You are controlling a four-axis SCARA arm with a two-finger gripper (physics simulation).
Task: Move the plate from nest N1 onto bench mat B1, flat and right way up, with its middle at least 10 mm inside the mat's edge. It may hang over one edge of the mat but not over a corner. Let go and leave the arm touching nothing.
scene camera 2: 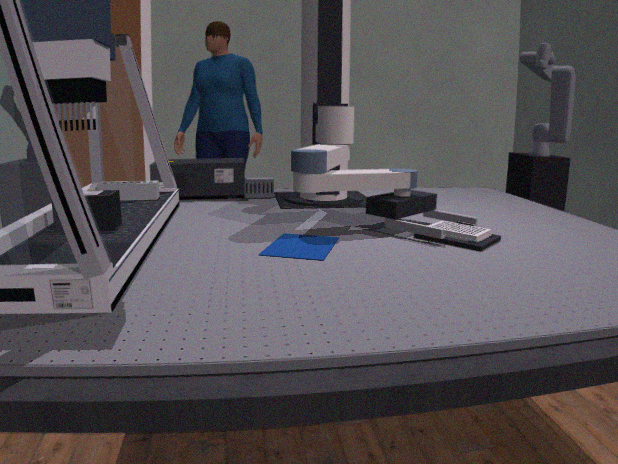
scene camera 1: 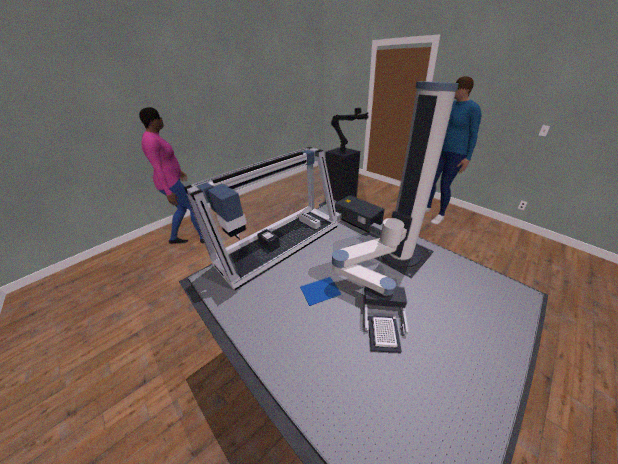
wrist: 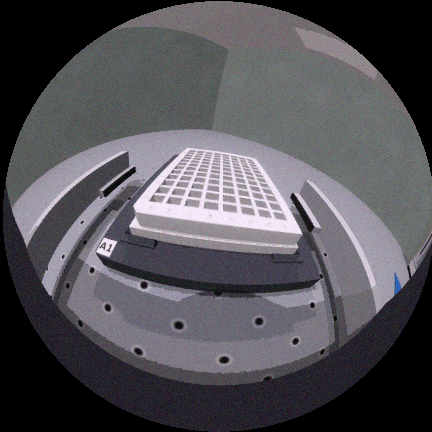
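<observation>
The white gridded plate rests right way up on the dark nest N1. My gripper is open, with one finger on each side of the plate, low down near its height. In the wrist view a gap shows between the plate and each finger pad, narrower at the right. The blue mat B1 lies flat on the bench, left of the nest in both scene views; a sliver of the mat shows in the wrist view.
A gantry frame with a blue and white head stands at the left of the bench. A dark box stands at the back. The arm's column rises behind the nest. Two people stand beyond the bench.
</observation>
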